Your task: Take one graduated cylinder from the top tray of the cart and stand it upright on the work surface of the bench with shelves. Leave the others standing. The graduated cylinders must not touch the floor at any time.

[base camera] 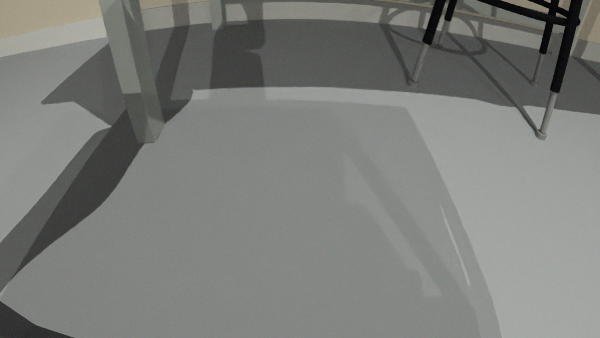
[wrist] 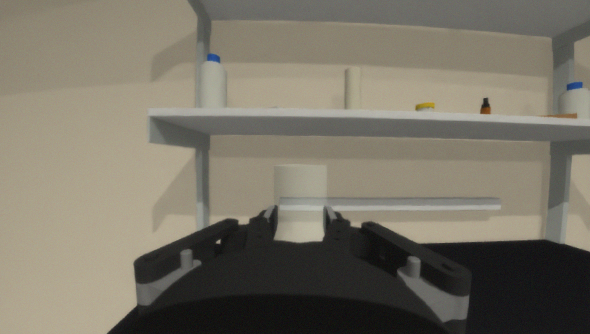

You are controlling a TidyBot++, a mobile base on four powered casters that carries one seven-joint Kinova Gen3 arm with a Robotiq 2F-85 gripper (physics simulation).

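Frame: origin at the arm's base, x ahead, y left, z up, level; metres.
Seen in the pictures: gripper, between the fingertips: (wrist: pixel 300 216).
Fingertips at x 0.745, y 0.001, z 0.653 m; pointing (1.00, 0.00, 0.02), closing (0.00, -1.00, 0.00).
A point is followed by its place in that frame.
My gripper (wrist: pixel 300 216) @[y 0.001, x 0.745, z 0.653 m] is shut on a pale, see-through graduated cylinder (wrist: pixel 300 185) @[y 0.000, x 0.705, z 0.688 m], which stands upright between the fingertips in the wrist view. Its lower end is hidden behind the gripper body. The bench with shelves shows behind it: a long shelf (wrist: pixel 300 122) crosses above the cylinder's top, and the black work surface (wrist: pixel 510 270) @[y -0.666, x 1.123, z 0.365 m] shows at the lower right. Whether the cylinder is over the work surface I cannot tell. The cart and the other graduated cylinders do not show in these views.
On the shelf stand a blue-capped bottle (wrist: pixel 213 85) @[y 0.241, x 1.046, z 0.904 m], a pale cylinder (wrist: pixel 352 89) @[y -0.153, x 1.144, z 0.929 m], a yellow-lidded jar (wrist: pixel 425 107) @[y -0.367, x 1.124, z 0.870 m], a small amber bottle (wrist: pixel 485 107) @[y -0.581, x 1.151, z 0.882 m] and another blue-capped bottle (wrist: pixel 575 101) @[y -0.964, x 1.196, z 0.927 m]. In the base view, a grey bench leg (base camera: pixel 142 100) @[y 0.289, x 0.539, z -0.304 m] stands left and a black stool (base camera: pixel 564 55) @[y -0.514, x 0.658, z -0.202 m] upper right.
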